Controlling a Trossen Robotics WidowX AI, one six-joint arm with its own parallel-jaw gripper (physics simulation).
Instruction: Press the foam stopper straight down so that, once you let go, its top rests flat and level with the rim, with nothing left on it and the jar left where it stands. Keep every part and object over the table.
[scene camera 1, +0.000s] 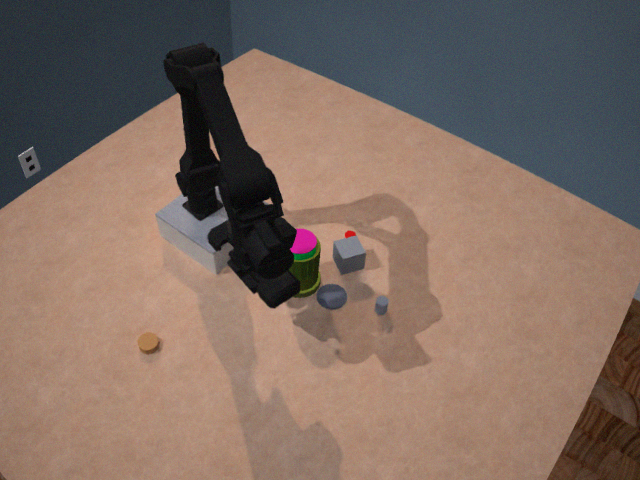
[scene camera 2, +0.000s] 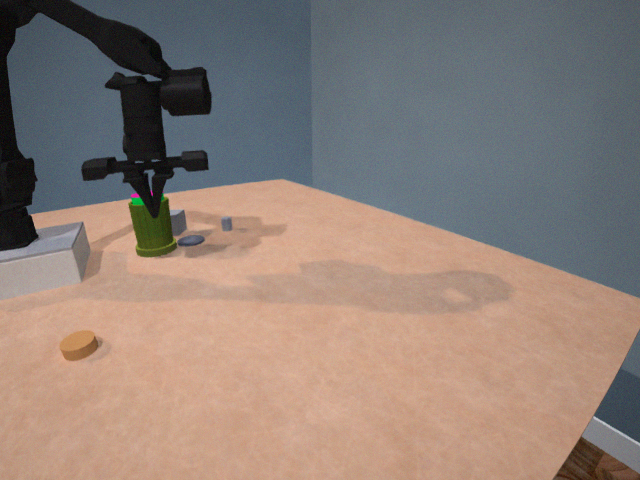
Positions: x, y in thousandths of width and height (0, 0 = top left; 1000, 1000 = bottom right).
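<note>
I can see an olive-green jar (scene camera 2: 241, 493), which is visible to me in scene camera 1 as well, the olive-green jar (scene camera 1: 479, 566). There is a grey cube (scene camera 1: 546, 532), and there is an orange disc (scene camera 2: 124, 720). I also see my gripper (scene camera 2: 243, 453), and scene camera 1 gives me another look at my gripper (scene camera 1: 398, 607).
</note>
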